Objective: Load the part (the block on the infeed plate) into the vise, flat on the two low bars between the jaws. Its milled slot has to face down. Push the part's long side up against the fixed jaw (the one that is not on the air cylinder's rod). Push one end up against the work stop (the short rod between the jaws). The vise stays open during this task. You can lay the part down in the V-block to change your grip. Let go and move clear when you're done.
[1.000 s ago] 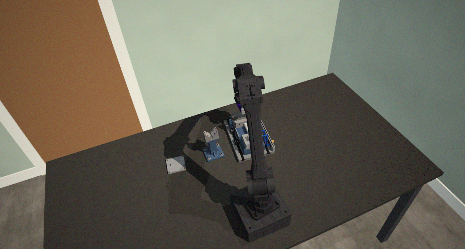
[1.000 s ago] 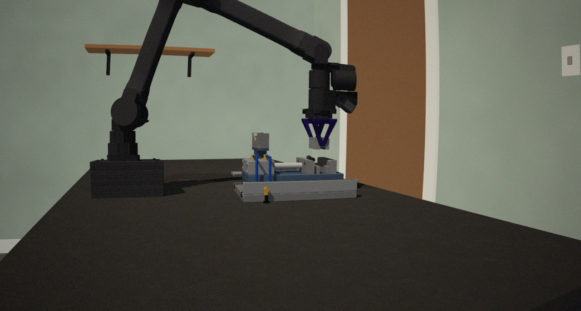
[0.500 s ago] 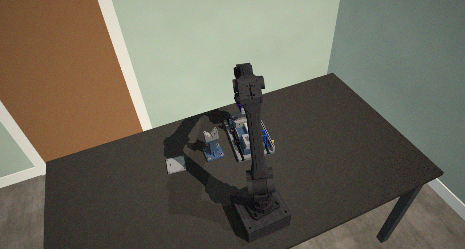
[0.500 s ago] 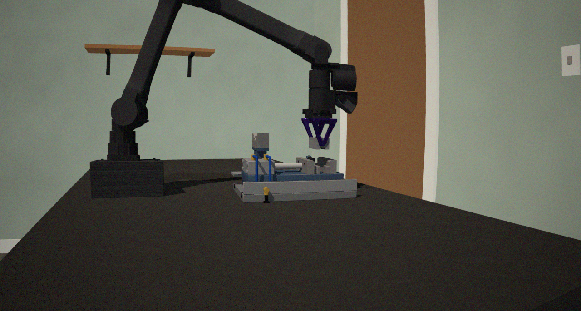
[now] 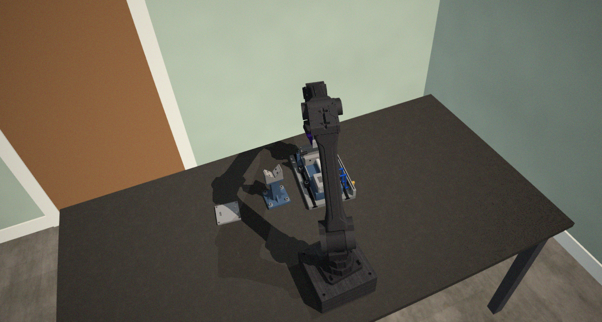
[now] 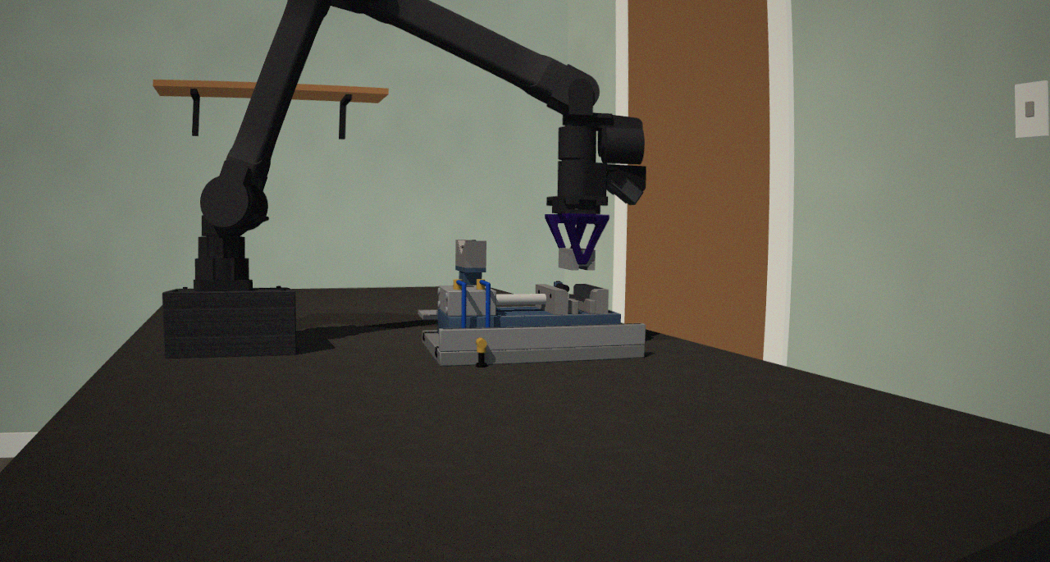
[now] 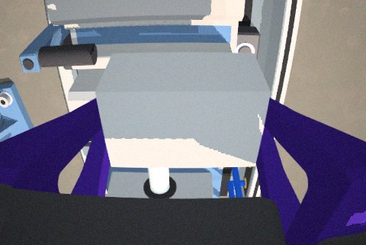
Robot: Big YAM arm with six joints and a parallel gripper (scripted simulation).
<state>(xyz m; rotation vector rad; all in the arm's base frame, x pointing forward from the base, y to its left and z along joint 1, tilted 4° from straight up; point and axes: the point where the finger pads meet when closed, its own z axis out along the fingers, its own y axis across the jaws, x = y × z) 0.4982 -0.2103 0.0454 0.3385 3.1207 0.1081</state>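
Now: the part 1 cm below my hand. The rest, counted from my hand: grey infeed plate 4 cm behind, 43 cm to the left, 14 cm below.
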